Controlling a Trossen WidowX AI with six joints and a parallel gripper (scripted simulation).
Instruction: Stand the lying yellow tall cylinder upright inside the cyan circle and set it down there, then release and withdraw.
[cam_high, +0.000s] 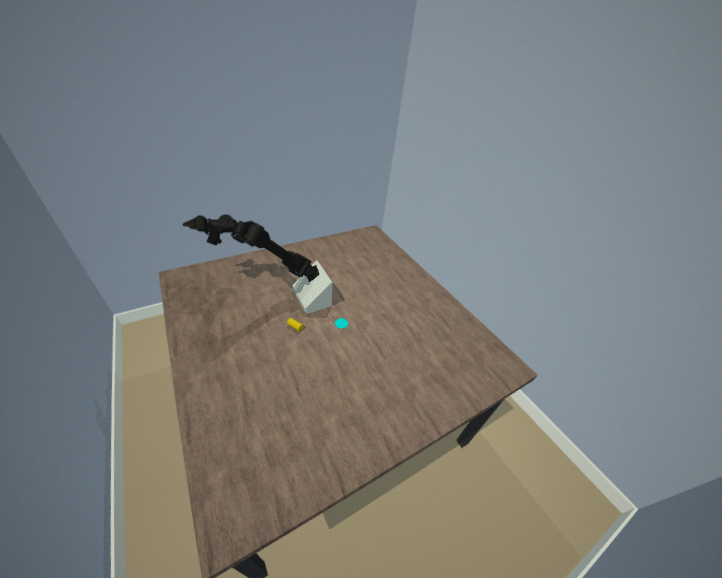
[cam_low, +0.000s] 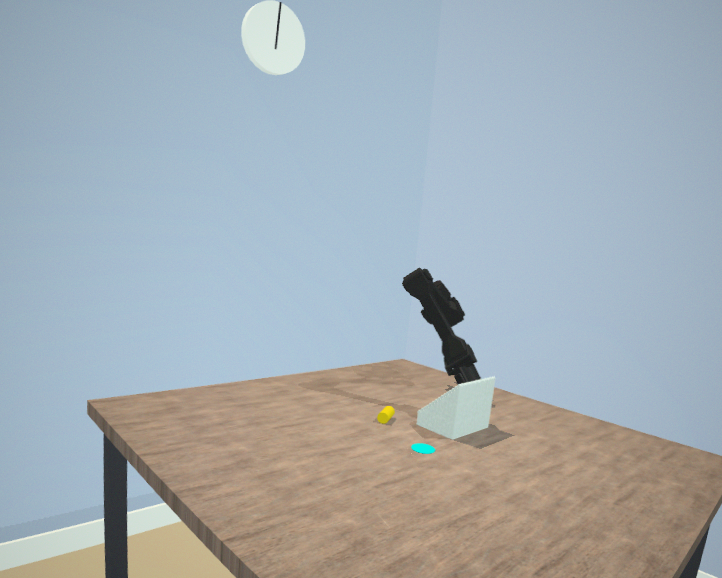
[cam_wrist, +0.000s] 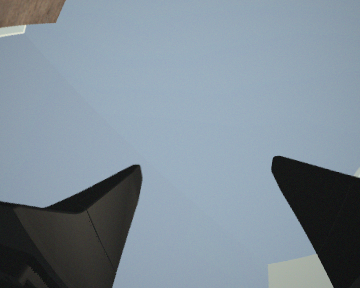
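My gripper tip is 440 mm short of the yellow tall cylinder, 370 mm to the right of it and 290 mm above it. Also, from my gripper tip: cyan circle 570 mm to the left, 470 mm ahead, 300 mm below.
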